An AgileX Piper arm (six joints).
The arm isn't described. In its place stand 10 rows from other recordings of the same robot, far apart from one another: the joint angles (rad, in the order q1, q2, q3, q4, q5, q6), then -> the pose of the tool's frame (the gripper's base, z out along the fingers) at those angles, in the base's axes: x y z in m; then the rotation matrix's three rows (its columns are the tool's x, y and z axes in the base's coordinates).
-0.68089, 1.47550, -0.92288, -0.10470, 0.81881, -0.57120 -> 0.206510 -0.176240 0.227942; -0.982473 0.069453 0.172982; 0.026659 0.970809 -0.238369; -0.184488 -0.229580 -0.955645
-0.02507, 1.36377, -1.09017, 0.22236, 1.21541, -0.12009 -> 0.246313 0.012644 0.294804; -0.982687 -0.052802 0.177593; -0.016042 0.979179 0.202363; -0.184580 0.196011 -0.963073
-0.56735, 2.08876, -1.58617, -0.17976, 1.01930, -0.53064 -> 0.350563 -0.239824 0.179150; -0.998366 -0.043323 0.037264; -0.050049 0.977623 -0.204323; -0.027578 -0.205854 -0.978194
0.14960, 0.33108, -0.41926, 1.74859, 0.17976, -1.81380 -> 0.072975 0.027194 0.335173; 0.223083 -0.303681 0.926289; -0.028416 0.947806 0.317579; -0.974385 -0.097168 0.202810
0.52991, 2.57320, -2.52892, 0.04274, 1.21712, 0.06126 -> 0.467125 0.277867 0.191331; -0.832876 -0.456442 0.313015; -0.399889 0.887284 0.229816; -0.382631 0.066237 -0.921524
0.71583, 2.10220, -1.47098, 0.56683, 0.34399, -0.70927 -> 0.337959 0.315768 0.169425; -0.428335 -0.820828 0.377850; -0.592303 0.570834 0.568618; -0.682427 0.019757 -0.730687
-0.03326, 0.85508, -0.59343, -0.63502, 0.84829, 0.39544 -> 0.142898 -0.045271 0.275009; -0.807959 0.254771 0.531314; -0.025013 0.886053 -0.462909; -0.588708 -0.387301 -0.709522
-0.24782, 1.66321, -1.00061, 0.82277, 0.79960, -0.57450 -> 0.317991 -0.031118 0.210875; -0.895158 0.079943 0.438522; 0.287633 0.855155 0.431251; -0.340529 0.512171 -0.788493
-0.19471, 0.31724, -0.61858, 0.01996, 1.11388, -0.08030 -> 0.035198 -0.005280 0.302770; -0.662011 0.133353 0.737536; 0.057758 0.990195 -0.127192; -0.747266 -0.041604 -0.663222
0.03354, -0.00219, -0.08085, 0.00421, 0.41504, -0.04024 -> 0.049169 0.001804 0.203092; -0.240779 -0.043968 0.969584; -0.044479 0.998424 0.034231; -0.969560 -0.034884 -0.242355
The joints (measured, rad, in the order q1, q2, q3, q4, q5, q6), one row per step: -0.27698 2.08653 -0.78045 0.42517 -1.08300 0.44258; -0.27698 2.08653 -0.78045 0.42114 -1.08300 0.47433; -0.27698 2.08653 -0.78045 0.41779 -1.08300 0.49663; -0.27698 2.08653 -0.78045 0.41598 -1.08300 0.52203; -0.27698 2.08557 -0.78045 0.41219 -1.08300 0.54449; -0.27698 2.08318 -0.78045 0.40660 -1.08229 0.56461; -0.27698 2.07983 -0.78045 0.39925 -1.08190 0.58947; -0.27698 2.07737 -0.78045 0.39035 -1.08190 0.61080; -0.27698 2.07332 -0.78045 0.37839 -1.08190 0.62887; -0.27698 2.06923 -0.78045 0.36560 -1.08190 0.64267
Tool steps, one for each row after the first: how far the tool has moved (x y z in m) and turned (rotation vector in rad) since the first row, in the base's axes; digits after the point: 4 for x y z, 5 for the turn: 0.0002 0.0002 0.0000 0.02354 -0.01867 -0.00137; 0.0004 0.0005 0.0001 0.03995 -0.03166 -0.00184; 0.0005 0.0006 0.0001 0.05931 -0.04665 -0.00425; 0.0007 0.0008 0.0005 0.07553 -0.06052 -0.00427; 0.0010 0.0012 0.0014 0.08946 -0.07350 -0.00205; 0.0014 0.0016 0.0026 0.10621 -0.09013 0.00115; 0.0018 0.0022 0.0036 0.11980 -0.10375 0.00635; 0.0024 0.0029 0.0052 0.12957 -0.11636 0.01513; 0.0031 0.0037 0.0069 0.13576 -0.12622 0.02542
